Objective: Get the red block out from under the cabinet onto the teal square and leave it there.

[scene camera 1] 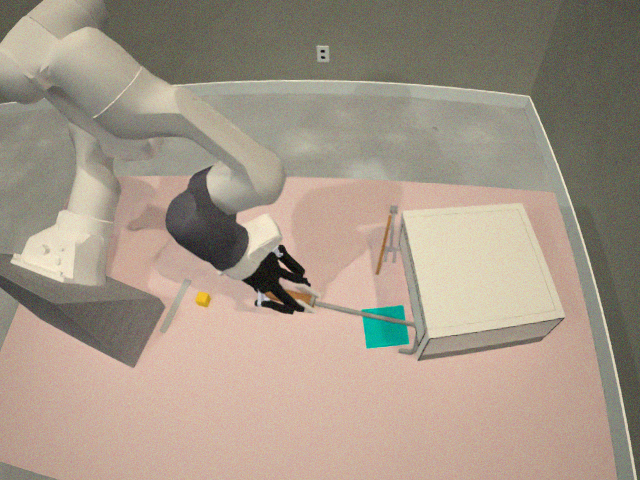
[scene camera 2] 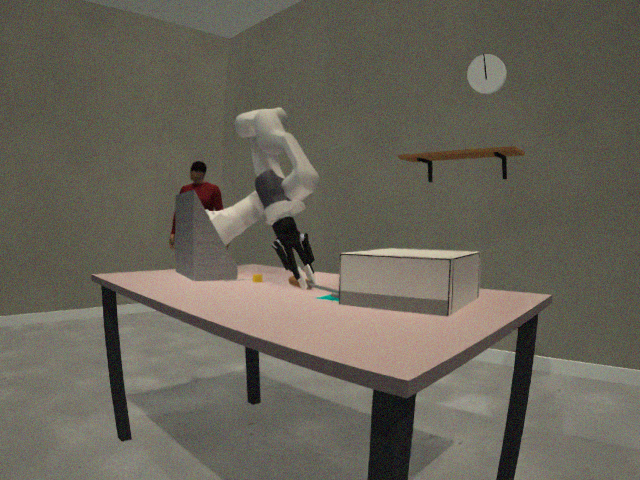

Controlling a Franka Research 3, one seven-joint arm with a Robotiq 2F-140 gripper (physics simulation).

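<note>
My gripper (scene camera 1: 308, 298) (scene camera 2: 306, 284) is shut on the orange-brown handle of a long grey hooked rod (scene camera 1: 343, 309), low over the table. The rod runs across the teal square (scene camera 1: 385, 335) (scene camera 2: 327, 298) to the near left side of the cabinet. Its bent end shows at the cabinet's front left corner, beside the square. The white cabinet (scene camera 1: 480, 268) (scene camera 2: 395, 276) stands on the right part of the table. The red block does not show in either view; the space under the cabinet is hidden.
A second tool with a thin orange-brown handle (scene camera 1: 383, 248) and grey forked end lies left of the cabinet. A small yellow block (scene camera 1: 203, 299) (scene camera 2: 257, 277) and a flat grey-green strip (scene camera 1: 175, 305) lie near the grey wedge-shaped base (scene camera 1: 118, 320) (scene camera 2: 199, 248). A person (scene camera 2: 207, 195) stands behind the base.
</note>
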